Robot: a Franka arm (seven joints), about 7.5 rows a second.
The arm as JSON. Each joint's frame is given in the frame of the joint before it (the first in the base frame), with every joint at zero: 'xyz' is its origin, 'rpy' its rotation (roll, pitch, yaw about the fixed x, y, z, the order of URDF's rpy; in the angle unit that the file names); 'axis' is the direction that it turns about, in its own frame. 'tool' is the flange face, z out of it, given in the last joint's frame.
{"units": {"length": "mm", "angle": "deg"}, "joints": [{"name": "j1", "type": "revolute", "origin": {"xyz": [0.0, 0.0, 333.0], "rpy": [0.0, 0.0, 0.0]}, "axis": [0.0, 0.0, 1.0]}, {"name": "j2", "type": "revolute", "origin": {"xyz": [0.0, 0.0, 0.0], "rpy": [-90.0, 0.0, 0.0]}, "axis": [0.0, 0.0, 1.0]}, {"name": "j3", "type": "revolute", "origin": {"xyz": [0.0, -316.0, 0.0], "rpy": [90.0, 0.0, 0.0]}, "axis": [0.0, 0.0, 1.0]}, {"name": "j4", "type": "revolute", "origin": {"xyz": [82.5, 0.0, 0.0], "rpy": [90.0, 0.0, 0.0]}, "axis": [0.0, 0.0, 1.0]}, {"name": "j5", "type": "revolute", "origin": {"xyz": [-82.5, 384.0, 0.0], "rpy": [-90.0, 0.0, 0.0]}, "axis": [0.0, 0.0, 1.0]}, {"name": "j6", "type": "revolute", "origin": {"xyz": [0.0, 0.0, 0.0], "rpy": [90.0, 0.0, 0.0]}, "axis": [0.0, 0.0, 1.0]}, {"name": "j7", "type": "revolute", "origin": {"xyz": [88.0, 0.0, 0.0], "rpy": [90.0, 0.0, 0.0]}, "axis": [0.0, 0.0, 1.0]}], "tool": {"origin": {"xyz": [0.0, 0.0, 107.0], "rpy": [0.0, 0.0, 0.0]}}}
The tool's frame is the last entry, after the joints.
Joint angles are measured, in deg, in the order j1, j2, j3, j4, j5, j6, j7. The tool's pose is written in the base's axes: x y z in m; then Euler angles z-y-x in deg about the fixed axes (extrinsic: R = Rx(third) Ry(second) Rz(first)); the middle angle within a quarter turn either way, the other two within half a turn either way. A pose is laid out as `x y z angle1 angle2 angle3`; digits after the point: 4 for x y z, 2 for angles.
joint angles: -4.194, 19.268, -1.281, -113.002, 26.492, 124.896, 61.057
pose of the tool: 0.5969 -0.0400 0.2923 83.60 -2.08 -158.64
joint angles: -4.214, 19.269, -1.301, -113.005, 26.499, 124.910, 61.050
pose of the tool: 0.5969 -0.0404 0.2922 83.64 -2.05 -158.64
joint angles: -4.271, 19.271, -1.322, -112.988, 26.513, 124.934, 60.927
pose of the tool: 0.5969 -0.0412 0.2924 83.59 -1.98 -158.65
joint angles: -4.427, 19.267, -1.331, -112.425, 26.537, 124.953, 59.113
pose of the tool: 0.5999 -0.0432 0.2965 81.73 -1.37 -158.70
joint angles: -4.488, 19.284, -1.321, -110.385, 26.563, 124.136, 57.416
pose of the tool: 0.6091 -0.0437 0.3105 79.36 -0.23 -158.57
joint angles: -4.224, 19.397, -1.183, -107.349, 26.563, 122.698, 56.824
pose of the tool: 0.6218 -0.0390 0.3306 77.30 0.98 -158.28
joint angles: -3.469, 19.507, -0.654, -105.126, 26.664, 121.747, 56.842
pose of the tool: 0.6312 -0.0249 0.3455 75.40 1.60 -157.84
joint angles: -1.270, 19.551, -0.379, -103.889, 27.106, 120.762, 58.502
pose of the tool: 0.6355 0.0034 0.3537 74.54 0.94 -157.09
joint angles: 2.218, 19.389, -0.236, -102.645, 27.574, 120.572, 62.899
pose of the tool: 0.6390 0.0442 0.3653 75.29 0.72 -156.55
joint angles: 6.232, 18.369, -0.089, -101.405, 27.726, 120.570, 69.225
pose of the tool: 0.6383 0.0909 0.3868 76.98 1.13 -156.13
